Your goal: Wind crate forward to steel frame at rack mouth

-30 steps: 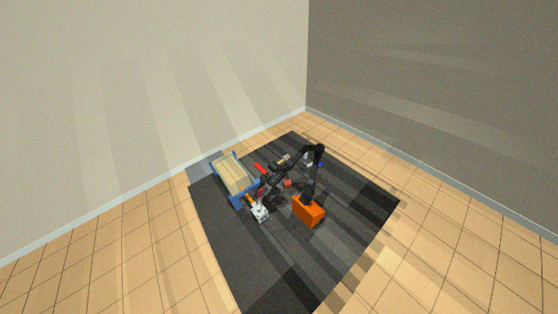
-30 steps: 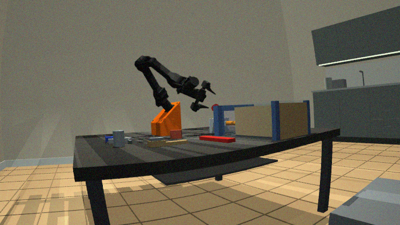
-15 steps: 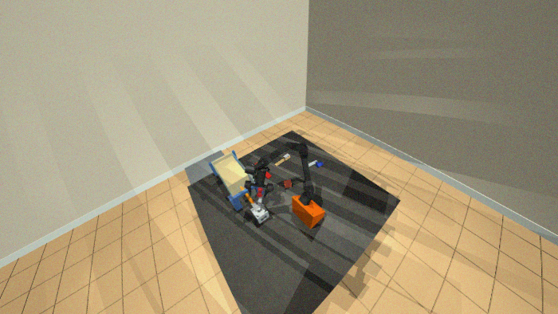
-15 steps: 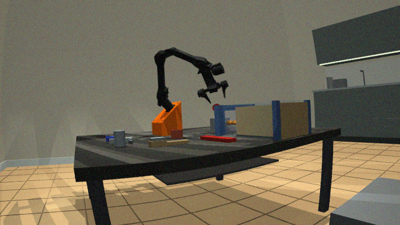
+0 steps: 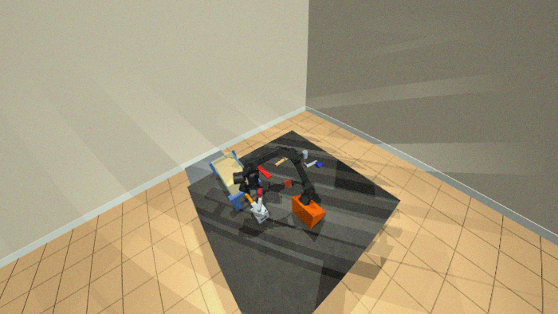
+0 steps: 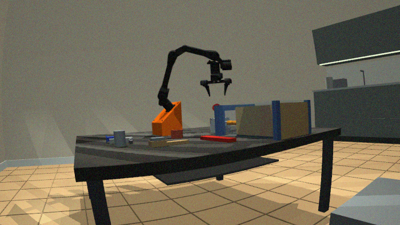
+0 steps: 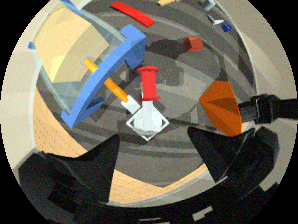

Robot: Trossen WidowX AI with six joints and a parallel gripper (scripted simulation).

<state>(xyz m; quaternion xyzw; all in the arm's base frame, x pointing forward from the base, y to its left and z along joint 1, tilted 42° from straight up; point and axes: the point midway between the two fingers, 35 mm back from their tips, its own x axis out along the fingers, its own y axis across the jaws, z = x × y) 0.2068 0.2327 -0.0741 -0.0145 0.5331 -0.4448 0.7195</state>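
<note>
Right now the grey winch is 19 cm below my gripper tip, 5 cm behind it and 2 cm to the left of it. Also, from my gripper tip: wooden-handled tool 44 cm to the right, 31 cm ahead, 20 cm below; then clear-panelled cubby 37 cm ahead, 11 cm below, 4 cm to the left; then flat red bar 33 cm ahead, 22 cm below, 21 cm to the right.
</note>
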